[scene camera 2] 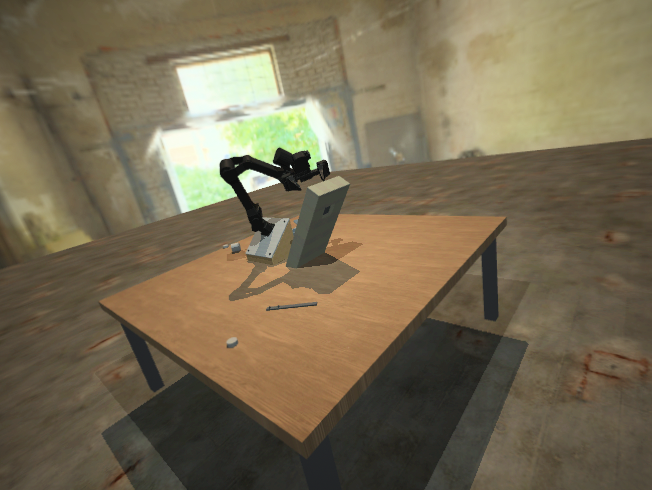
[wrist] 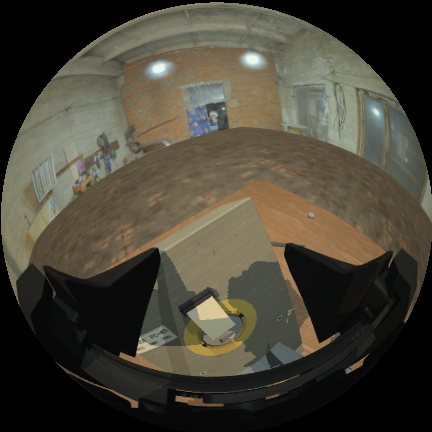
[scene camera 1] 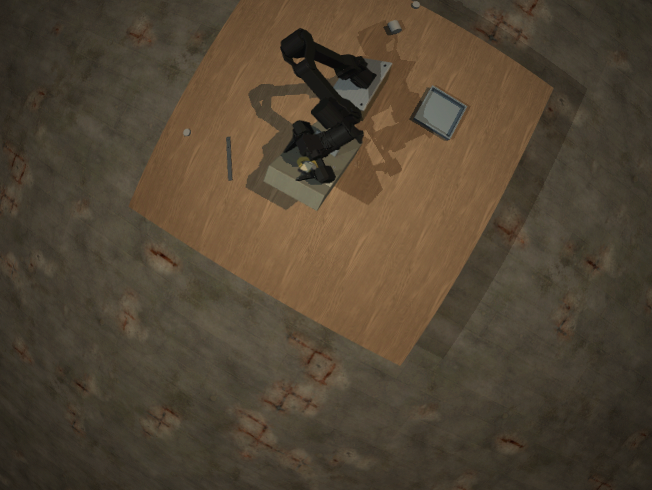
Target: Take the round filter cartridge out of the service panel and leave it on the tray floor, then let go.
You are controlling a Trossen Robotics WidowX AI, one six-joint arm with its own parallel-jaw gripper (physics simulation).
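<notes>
The service panel [scene camera 1: 291,188] [scene camera 2: 317,231] [wrist: 215,255] is a tilted grey-beige slab. In the wrist view a yellow ring [wrist: 247,314] on its face surrounds a round opening, where the grey face of the round filter cartridge [wrist: 217,339] partly shows. A pale block [wrist: 209,312] with a dark strip at one end stands over them and hides part. My gripper [scene camera 1: 292,165] [scene camera 2: 310,183] [wrist: 223,253] is wide open and empty above the panel face, its fingers on either side of the pale block and apart from it. The square tray [scene camera 1: 441,112] is empty, to the right in scene camera 1.
A dark bar [scene camera 1: 229,158] [scene camera 2: 291,306] and a small white disc [scene camera 1: 186,132] [scene camera 2: 231,342] [wrist: 311,215] lie beside the panel. A short grey cylinder [scene camera 1: 394,26] [scene camera 2: 235,247] and another disc [scene camera 1: 415,4] lie behind the arm's base. The wooden table [scene camera 1: 342,252] has open edges.
</notes>
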